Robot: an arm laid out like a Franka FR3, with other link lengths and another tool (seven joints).
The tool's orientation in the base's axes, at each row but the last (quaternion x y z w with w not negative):
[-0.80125, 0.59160, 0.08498, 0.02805]
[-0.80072, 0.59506, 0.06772, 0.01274]
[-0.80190, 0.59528, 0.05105, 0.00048]
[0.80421, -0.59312, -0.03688, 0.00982]
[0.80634, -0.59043, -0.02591, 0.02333]
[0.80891, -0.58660, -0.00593, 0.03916]
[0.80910, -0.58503, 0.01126, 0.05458]
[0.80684, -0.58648, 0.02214, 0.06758]
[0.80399, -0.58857, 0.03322, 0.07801]
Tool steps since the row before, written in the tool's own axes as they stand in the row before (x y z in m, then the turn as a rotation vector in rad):
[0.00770, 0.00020, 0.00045, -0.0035, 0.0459, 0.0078]
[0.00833, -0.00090, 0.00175, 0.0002, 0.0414, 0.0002]
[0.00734, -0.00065, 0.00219, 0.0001, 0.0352, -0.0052]
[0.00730, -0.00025, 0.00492, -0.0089, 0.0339, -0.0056]
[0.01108, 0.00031, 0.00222, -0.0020, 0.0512, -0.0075]
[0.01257, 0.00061, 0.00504, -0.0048, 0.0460, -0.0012]
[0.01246, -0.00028, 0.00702, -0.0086, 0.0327, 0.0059]
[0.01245, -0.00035, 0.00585, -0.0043, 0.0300, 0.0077]
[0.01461, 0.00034, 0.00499, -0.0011, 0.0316, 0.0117]
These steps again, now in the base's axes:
[0.00196, -0.00726, -0.00174, -0.0455, -0.0093, -0.0045]
[0.00305, -0.00748, -0.00282, -0.0395, -0.0122, 0.0023]
[0.00254, -0.00668, -0.00282, -0.0332, -0.0107, 0.0073]
[0.00203, -0.00676, -0.00527, -0.0345, -0.0017, 0.0080]
[0.00289, -0.01067, -0.00235, -0.0488, -0.0135, 0.0110]
[0.00306, -0.01241, -0.00452, -0.0451, -0.0096, 0.0043]
[0.00387, -0.01241, -0.00597, -0.0340, -0.0026, -0.0041]
[0.00395, -0.01243, -0.00439, -0.0302, -0.0061, -0.0056]
[0.00394, -0.01467, -0.00277, -0.0309, -0.0102, -0.0090]

